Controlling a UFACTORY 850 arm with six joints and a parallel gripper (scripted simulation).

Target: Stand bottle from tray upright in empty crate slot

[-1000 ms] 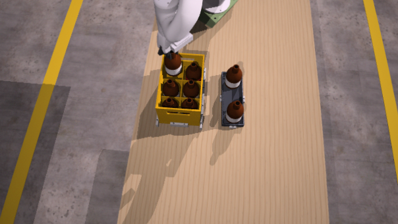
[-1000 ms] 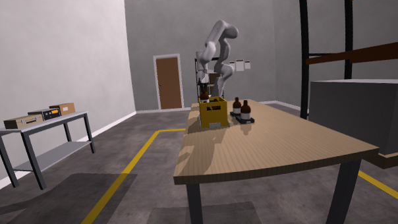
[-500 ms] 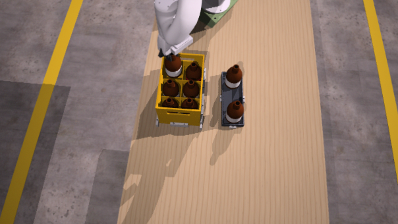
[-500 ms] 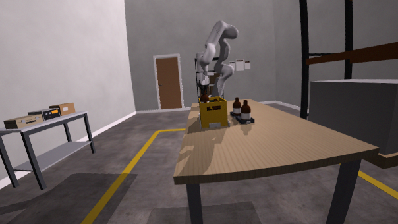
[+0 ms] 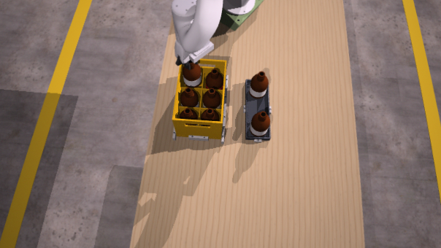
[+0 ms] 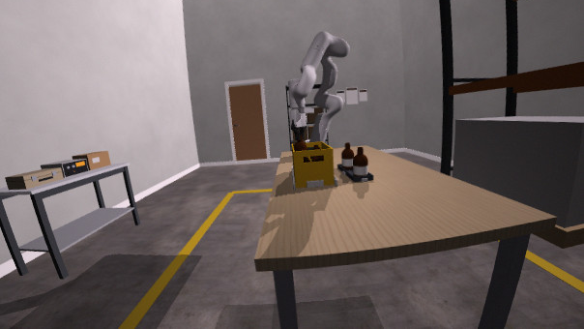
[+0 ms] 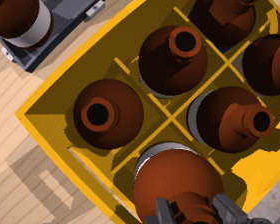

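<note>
Now: the yellow crate 80 mm ahead of my hand, 60 mm to the left of it and 140 mm below it. Round my hand: dark tray 10 mm ahead, 290 mm to the left, 210 mm below.
</note>
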